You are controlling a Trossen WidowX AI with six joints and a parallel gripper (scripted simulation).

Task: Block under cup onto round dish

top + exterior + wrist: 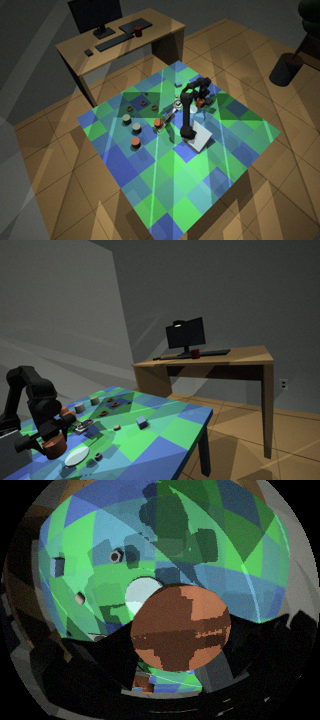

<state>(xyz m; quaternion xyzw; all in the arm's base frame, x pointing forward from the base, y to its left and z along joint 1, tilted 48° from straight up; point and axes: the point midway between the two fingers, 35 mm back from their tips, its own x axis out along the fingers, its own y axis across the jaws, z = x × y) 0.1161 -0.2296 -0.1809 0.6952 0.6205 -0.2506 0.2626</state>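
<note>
Right now the round dish is 6 cm ahead of my gripper tip, 2 cm to the left of it and 11 cm below it. Also, from my gripper tip: dark pebble: 27 cm ahead, 2 cm to the right, 10 cm below; then nut: 10 cm ahead, 9 cm to the right, 10 cm below.
</note>
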